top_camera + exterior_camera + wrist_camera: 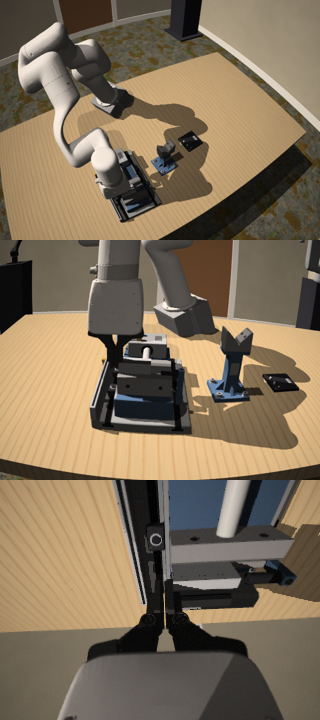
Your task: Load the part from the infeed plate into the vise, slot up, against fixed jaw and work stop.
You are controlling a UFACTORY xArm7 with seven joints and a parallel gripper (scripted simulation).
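The part is 40 mm to the left of my hand and 20 mm below it. The rest, counted from my hand: work stop 100 mm to the left, 30 mm below, 10 mm ahead; fixed jaw 60 mm to the left, 40 mm below, 30 mm ahead; moving jaw 60 mm to the left, 40 mm below, 30 mm behind.
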